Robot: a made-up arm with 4 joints.
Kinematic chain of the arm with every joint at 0, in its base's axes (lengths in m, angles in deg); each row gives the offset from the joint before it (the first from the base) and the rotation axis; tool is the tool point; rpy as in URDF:
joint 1: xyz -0.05 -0.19 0.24 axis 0.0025 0.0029 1
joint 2: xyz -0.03 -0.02 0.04 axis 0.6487 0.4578 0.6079
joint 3: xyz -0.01 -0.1 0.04 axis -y
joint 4: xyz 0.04 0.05 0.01 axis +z
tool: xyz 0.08 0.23 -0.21 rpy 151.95 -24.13 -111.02
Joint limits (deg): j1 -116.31..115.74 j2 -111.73..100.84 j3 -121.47..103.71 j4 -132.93..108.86
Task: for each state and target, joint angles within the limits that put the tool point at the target. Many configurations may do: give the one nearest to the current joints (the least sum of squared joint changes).
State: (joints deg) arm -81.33 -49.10 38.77 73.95
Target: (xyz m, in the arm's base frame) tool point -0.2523 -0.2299 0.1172
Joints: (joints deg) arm -74.69 -61.00 43.83 104.72
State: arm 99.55 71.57 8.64 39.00
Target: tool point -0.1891 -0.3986 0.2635
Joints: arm 93.86 51.09 11.39 43.03
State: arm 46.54 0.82 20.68 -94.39
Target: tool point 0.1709 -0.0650 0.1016
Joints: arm 45.72 11.48 3.60 -84.09
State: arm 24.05 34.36 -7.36 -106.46
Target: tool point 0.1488 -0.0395 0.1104
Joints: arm 24.86 30.06 11.67 -75.25
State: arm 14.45 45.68 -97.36 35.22
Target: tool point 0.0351 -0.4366 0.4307
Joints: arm 53.06 100.84 -55.46 48.28
